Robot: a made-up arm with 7 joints. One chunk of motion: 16 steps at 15 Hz.
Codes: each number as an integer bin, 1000 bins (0 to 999) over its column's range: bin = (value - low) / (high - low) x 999, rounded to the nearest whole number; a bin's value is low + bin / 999 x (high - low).
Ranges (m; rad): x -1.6..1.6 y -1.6..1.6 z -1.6..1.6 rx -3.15..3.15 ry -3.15..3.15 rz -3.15..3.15
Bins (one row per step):
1: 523 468 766 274 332 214
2: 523 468 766 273 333 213
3: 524 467 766 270 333 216
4: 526 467 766 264 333 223
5: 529 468 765 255 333 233
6: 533 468 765 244 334 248
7: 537 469 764 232 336 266
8: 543 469 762 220 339 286
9: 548 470 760 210 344 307
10: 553 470 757 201 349 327
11: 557 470 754 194 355 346
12: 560 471 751 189 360 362
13: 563 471 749 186 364 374
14: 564 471 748 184 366 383
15: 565 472 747 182 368 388
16: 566 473 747 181 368 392
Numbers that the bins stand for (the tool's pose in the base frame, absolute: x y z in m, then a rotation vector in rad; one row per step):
1: 0.0753 -0.1009 0.8537 -1.4221 -1.0563 -1.8005
2: 0.0753 -0.1009 0.8537 -1.4284 -1.0500 -1.8068
3: 0.0785 -0.1041 0.8537 -1.4473 -1.0500 -1.7878
4: 0.0849 -0.1041 0.8537 -1.4851 -1.0500 -1.7437
5: 0.0945 -0.1009 0.8505 -1.5419 -1.0500 -1.6806
6: 0.1073 -0.1009 0.8505 -1.6113 -1.0437 -1.5860
7: 0.1201 -0.0977 0.8472 -1.6869 -1.0311 -1.4725
8: 0.1393 -0.0977 0.8408 -1.7626 -1.0122 -1.3464
9: 0.1554 -0.0945 0.8344 -1.8257 -0.9806 -1.2140
10: 0.1714 -0.0945 0.8248 -1.8824 -0.9491 -1.0878
11: 0.1842 -0.0945 0.8152 -1.9266 -0.9113 -0.9680
12: 0.1938 -0.0913 0.8056 -1.9581 -0.8797 -0.8671
13: 0.2034 -0.0913 0.7992 -1.9770 -0.8545 -0.7914
14: 0.2066 -0.0913 0.7960 -1.9896 -0.8419 -0.7347
15: 0.2098 -0.0881 0.7928 -2.0023 -0.8293 -0.7032
16: 0.2130 -0.0849 0.7928 -2.0086 -0.8293 -0.6779

